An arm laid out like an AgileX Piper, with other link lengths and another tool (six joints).
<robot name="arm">
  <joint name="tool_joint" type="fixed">
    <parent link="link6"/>
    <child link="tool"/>
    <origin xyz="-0.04 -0.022 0.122" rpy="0.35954 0 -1.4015"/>
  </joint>
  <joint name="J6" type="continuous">
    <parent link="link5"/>
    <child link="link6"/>
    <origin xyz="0 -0.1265 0" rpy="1.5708 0 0"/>
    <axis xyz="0 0 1"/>
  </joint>
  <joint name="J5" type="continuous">
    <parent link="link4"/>
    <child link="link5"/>
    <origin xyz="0 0 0" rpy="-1.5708 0 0"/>
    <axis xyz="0 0 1"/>
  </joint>
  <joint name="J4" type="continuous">
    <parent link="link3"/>
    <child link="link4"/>
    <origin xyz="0.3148 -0.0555 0" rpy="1.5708 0 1.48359"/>
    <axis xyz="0 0 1"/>
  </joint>
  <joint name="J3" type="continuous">
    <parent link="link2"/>
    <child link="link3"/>
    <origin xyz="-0.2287 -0.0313 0" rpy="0 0 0"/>
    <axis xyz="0 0 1"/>
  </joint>
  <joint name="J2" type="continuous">
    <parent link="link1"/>
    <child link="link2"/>
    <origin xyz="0 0 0" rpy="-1.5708 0 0"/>
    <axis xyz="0 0 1"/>
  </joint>
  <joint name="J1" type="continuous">
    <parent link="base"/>
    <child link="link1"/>
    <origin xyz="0 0 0.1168" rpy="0 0 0"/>
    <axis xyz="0 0 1"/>
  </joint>
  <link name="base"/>
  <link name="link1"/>
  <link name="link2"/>
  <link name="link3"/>
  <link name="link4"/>
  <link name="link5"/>
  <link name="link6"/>
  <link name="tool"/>
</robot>
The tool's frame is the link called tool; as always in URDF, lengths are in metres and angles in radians. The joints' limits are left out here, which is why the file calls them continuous.
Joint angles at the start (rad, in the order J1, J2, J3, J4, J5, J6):
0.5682, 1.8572, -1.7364, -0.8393, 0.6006, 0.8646
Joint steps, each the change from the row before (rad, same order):
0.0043, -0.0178, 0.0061, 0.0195, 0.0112, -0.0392
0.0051, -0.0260, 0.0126, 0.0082, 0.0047, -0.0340
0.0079, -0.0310, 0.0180, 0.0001, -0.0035, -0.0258
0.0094, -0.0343, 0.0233, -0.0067, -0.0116, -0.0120
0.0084, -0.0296, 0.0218, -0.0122, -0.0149, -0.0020
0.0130, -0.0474, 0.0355, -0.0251, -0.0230, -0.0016
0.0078, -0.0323, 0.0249, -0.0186, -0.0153, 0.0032
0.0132, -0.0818, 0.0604, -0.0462, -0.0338, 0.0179
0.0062, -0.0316, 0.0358, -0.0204, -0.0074, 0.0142
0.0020, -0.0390, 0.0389, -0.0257, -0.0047, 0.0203
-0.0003, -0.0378, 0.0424, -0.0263, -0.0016, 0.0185
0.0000, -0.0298, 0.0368, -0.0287, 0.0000, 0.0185
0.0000, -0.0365, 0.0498, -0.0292, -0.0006, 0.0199
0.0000, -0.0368, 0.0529, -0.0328, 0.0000, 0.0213
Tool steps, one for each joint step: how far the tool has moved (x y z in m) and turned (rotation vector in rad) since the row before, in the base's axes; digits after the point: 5 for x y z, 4 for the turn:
-0.00459, 0.00106, 0.00442, -0.0172, 0.0036, 0.0115
-0.00570, 0.00116, 0.00819, -0.0185, -0.0071, 0.0154
-0.00691, 0.00296, 0.01030, -0.0150, -0.0154, 0.0207
-0.00773, 0.00388, 0.01112, -0.0061, -0.0209, 0.0224
-0.00672, 0.00364, 0.00989, -0.0020, -0.0221, 0.0198
-0.01099, 0.00483, 0.01563, -0.0069, -0.0372, 0.0300
-0.00751, 0.00224, 0.01000, -0.0024, -0.0246, 0.0177
-0.01830, 0.00034, 0.02459, 0.0035, -0.0588, 0.0323
-0.00708, -0.00071, 0.00167, -0.0030, -0.0095, 0.0075
-0.00738, -0.00494, 0.00400, 0.0003, -0.0133, -0.0003
-0.00644, -0.00638, 0.00079, -0.0057, -0.0089, -0.0045
-0.00495, -0.00538, -0.00069, -0.0094, -0.0077, -0.0054
-0.00607, -0.00605, -0.00421, -0.0121, -0.0031, -0.0048
-0.00607, -0.00620, -0.00564, -0.0155, -0.0027, -0.0053

